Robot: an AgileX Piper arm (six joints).
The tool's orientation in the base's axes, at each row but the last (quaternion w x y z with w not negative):
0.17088, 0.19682, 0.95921, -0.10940
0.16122, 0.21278, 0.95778, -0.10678
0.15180, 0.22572, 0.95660, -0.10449
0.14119, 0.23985, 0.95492, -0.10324
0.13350, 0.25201, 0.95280, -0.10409
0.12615, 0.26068, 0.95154, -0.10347
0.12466, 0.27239, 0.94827, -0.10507
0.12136, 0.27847, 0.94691, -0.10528
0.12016, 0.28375, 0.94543, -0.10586
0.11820, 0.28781, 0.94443, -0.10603
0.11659, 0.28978, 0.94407, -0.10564
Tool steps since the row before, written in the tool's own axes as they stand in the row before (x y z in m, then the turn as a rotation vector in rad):
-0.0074, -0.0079, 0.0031, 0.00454, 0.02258, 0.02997
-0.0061, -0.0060, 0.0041, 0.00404, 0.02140, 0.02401
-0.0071, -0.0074, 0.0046, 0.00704, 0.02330, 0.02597
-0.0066, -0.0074, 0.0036, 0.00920, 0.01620, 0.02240
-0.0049, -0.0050, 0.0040, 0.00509, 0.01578, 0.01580
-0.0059, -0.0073, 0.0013, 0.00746, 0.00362, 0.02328
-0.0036, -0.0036, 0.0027, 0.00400, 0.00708, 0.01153
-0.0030, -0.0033, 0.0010, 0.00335, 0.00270, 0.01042
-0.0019, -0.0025, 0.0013, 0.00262, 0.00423, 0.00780
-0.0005, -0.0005, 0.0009, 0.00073, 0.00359, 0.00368
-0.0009, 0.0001, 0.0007, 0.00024, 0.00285, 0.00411
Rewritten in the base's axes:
0.0040, -0.0105, 0.0010, 0.01398, 0.01353, -0.03241
0.0037, -0.0087, -0.0008, 0.01232, 0.01392, -0.02655
0.0037, -0.0106, -0.0009, 0.01112, 0.01626, -0.02964
0.0028, -0.0102, -0.0003, 0.00505, 0.01200, -0.02606
0.0024, -0.0075, -0.0016, 0.00695, 0.01154, -0.01852
0.0013, -0.0093, 0.0015, 0.00001, 0.00044, -0.02471
0.0015, -0.0055, -0.0010, 0.00263, 0.00475, -0.01302
0.0008, -0.0045, 0.0004, 0.00055, 0.00112, -0.01120
0.0004, -0.0034, -0.0004, 0.00156, 0.00270, -0.00871
0.0003, -0.0009, -0.0006, 0.00205, 0.00231, -0.00418
0.0009, -0.0006, -0.0004, 0.00209, 0.00134, -0.00435

